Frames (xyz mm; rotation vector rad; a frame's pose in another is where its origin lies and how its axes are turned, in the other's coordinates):
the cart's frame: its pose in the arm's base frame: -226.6 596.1 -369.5 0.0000 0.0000 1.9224
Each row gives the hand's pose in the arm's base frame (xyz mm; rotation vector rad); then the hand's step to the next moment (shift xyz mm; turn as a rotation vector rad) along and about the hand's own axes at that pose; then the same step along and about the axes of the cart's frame.
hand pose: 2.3 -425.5 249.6 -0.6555 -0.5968 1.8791
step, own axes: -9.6 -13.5 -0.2 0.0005 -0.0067 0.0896
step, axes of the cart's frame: -7.9 -10.1 10.4 0.0128 0.0552 0.0697
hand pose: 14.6 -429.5 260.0 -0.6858 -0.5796 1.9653
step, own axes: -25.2 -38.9 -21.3 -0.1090 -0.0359 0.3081
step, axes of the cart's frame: -19.2 -44.8 15.2 -0.0608 0.1727 0.2731
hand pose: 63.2 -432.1 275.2 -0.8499 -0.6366 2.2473
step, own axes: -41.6 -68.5 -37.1 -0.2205 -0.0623 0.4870
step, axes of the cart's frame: -3.8 -81.3 34.3 -0.1352 0.2550 0.4543
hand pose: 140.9 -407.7 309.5 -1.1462 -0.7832 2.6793
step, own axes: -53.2 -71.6 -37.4 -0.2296 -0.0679 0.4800
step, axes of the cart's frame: 37.0 -75.0 48.6 -0.1344 0.2431 0.4589
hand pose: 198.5 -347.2 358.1 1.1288 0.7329 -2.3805
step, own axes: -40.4 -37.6 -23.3 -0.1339 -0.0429 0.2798
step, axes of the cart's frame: 40.2 -32.4 30.3 -0.0753 0.1425 0.2685
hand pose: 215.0 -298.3 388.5 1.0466 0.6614 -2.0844
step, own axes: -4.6 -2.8 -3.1 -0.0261 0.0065 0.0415
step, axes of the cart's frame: 4.8 -3.1 2.5 -0.0209 0.0113 0.0434
